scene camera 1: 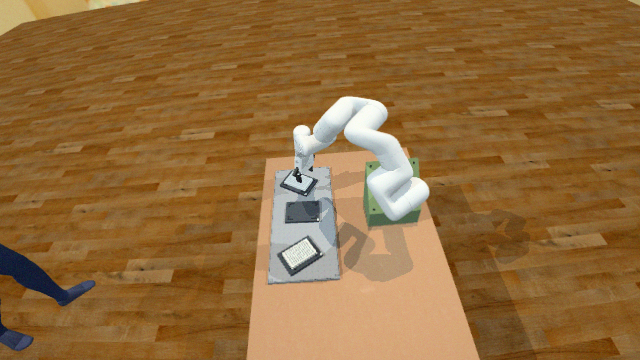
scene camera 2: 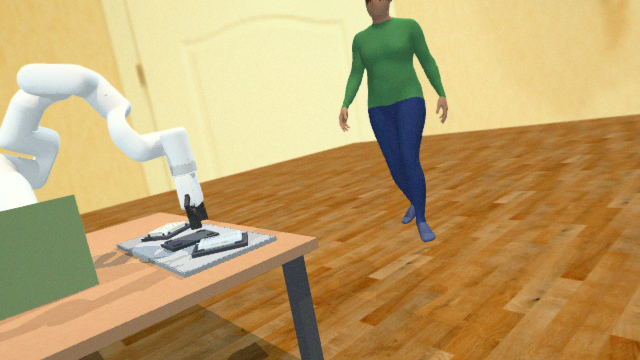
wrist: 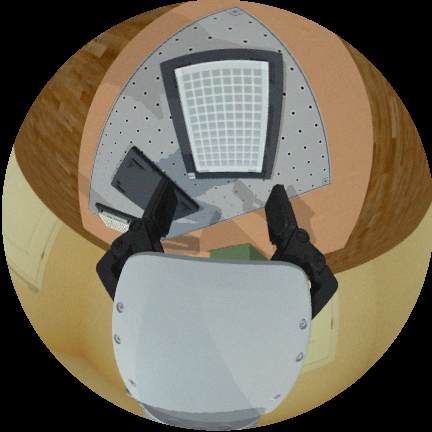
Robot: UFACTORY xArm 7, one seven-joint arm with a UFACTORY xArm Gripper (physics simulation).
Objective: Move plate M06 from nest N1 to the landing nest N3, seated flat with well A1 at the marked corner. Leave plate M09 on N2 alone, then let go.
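Note:
A pale, clear-looking well plate (scene camera 1: 291,180) (scene camera 2: 222,241) (wrist: 227,115) lies in a dark nest (wrist: 277,115) at one end of the grey board. A small A1 tag (wrist: 191,176) marks a nest corner near the fingers. An empty dark nest (scene camera 1: 302,212) (scene camera 2: 187,240) (wrist: 142,182) is in the middle. A cream plate (scene camera 1: 300,252) (scene camera 2: 167,230) (wrist: 114,220) lies in the nest at the other end. Plate and nest numbers cannot be read. My gripper (scene camera 1: 304,176) (scene camera 2: 200,223) (wrist: 220,191) is open and empty, raised above the board by the pale plate.
The perforated grey board (scene camera 1: 277,230) (wrist: 300,165) lies on the orange-brown table (scene camera 1: 360,310) (wrist: 350,125). A green block (scene camera 1: 380,218) (scene camera 2: 45,255) (wrist: 232,251) stands under the arm's base. A person (scene camera 2: 395,65) in green and blue is on the floor beyond the table; the legs (scene camera 1: 30,270) also show in scene camera 1.

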